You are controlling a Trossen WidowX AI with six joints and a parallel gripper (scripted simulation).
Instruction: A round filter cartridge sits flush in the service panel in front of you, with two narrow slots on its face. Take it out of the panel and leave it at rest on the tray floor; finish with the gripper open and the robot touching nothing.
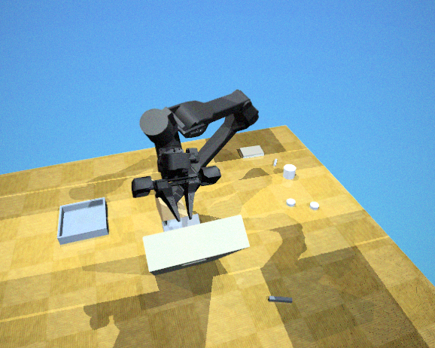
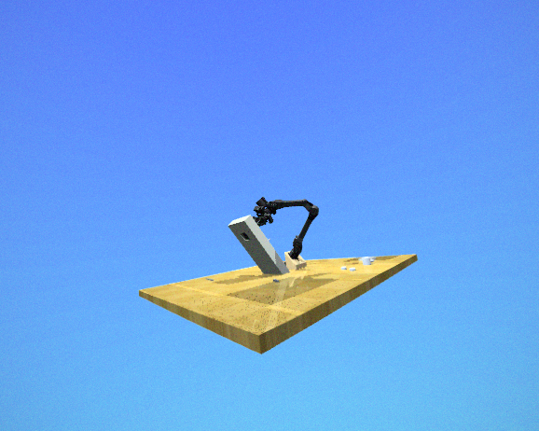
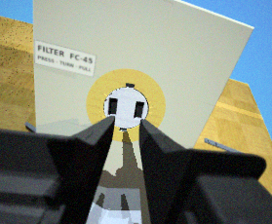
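My gripper tip is now 4 cm short of the filter cartridge, 3 cm above it and 1 cm to the right of it. The rest, counted from my gripper tip: grey bar (30 cm below, 23 cm to the left, 5 cm ahead); then pin (54 cm behind, 41 cm to the left, 30 cm below); then grey-blue tray (35 cm behind, 32 cm to the right, 29 cm below).
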